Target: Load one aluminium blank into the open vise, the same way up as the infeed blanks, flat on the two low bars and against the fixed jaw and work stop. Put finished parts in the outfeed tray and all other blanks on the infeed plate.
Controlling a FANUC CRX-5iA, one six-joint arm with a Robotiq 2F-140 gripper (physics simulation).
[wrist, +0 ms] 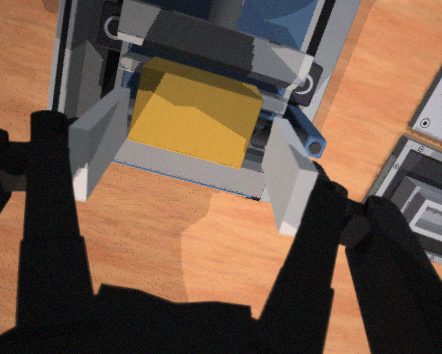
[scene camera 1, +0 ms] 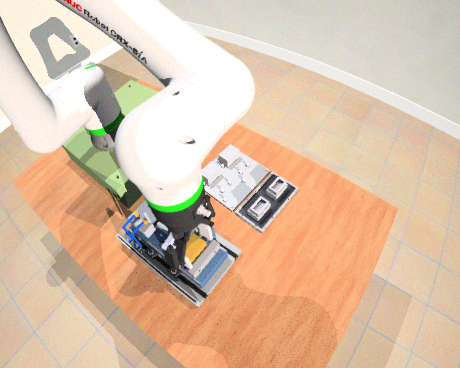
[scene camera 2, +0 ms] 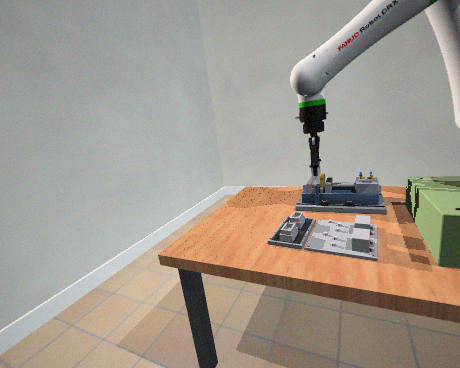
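Where they show: gripper, fingertip midpoint: (wrist: 198, 128) (scene camera 1: 196, 250) (scene camera 2: 316, 181); arm's base at its link origin: (scene camera 1: 112, 133).
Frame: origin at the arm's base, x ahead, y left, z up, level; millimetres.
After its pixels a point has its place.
Observation:
A yellow block (scene camera 1: 196, 248) @[x 503, y -77, z 7 mm] (scene camera 2: 322, 179) @[x 473, y -53, z -1 mm] (wrist: 200, 117) @[x 488, y -79, z 7 mm] sits between the jaws of the vise (scene camera 1: 216, 267) @[x 551, y -67, z -65 mm] (scene camera 2: 342, 196) @[x 401, y -35, z -59 mm]. In the wrist view it is close to the light grey end jaw (wrist: 200, 172) @[x 500, y -76, z -14 mm], with a gap to the dark grey jaw (wrist: 200, 42). My gripper (scene camera 1: 189, 250) @[x 500, y -76, z -14 mm] (scene camera 2: 315, 175) @[x 500, y -76, z -14 mm] (wrist: 198, 128) @[x 500, y -76, z -14 mm] is open, its pads on either side of the block and apart from it. Two grey aluminium blanks (scene camera 1: 230, 155) @[x 333, y 224, z -65 mm] (scene camera 2: 361, 242) @[x 316, y 261, z -75 mm] stand on the infeed plate (scene camera 1: 235, 192) @[x 423, y 147, z -101 mm] (scene camera 2: 317, 240) @[x 429, y 237, z -101 mm]. How the yellow block rests on the low bars is hidden.
The outfeed tray (scene camera 1: 262, 230) @[x 565, y 103, z -98 mm] (scene camera 2: 287, 245) @[x 500, y 287, z -103 mm] holds two pocketed grey parts (scene camera 1: 259, 207) @[x 516, y 147, z -82 mm] (scene camera 2: 288, 231) @[x 503, y 262, z -71 mm] and adjoins the infeed plate. A blue rod (wrist: 312, 142) @[x 482, y -14, z -11 mm] stands beside the vise's right pad. A green base (scene camera 1: 95, 160) @[x 53, y -103, z -5 mm] (scene camera 2: 440, 215) @[x 170, y 245, z 6 mm] stands near the vise.

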